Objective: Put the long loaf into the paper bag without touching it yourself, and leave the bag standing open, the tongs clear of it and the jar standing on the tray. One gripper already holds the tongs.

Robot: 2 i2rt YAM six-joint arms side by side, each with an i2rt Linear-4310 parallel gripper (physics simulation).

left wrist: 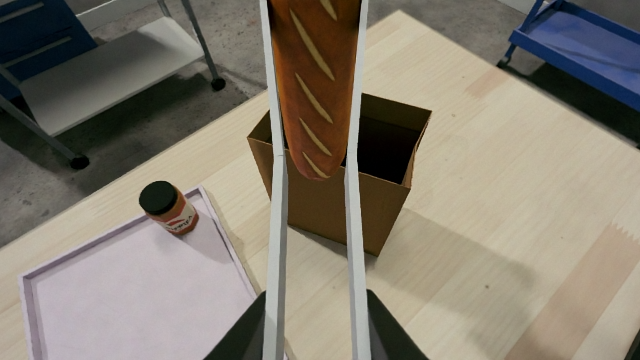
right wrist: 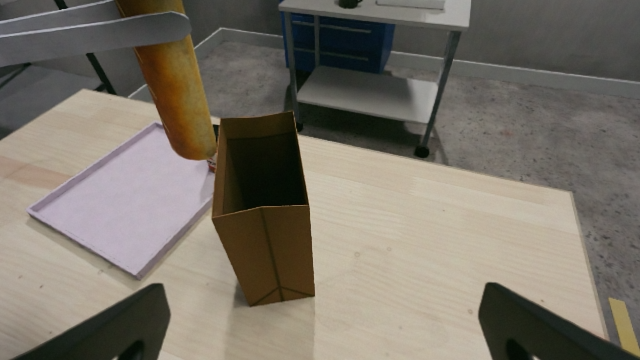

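Observation:
My left gripper (left wrist: 317,305) is shut on the tongs (left wrist: 276,225) (right wrist: 100,37). Their grey arms grip the long brown loaf (left wrist: 312,90) (right wrist: 172,90), which hangs steeply, lower end down. The open paper bag (left wrist: 320,200) (right wrist: 270,255) stands upright on the table. In the left wrist view the loaf overlaps the bag's mouth and near rim; in the right wrist view its lower end is left of the mouth, outside it. The jar (left wrist: 175,215) stands on the tray (left wrist: 140,300) (right wrist: 120,200) at a corner, mostly hidden in the right wrist view. My right gripper (right wrist: 323,297) is open and empty.
The wooden table (left wrist: 500,150) (right wrist: 450,240) carries the tray and bag side by side. Beyond its edge stand a trolley with a pale lower shelf (left wrist: 115,70) (right wrist: 370,92) and a blue cart (left wrist: 580,45).

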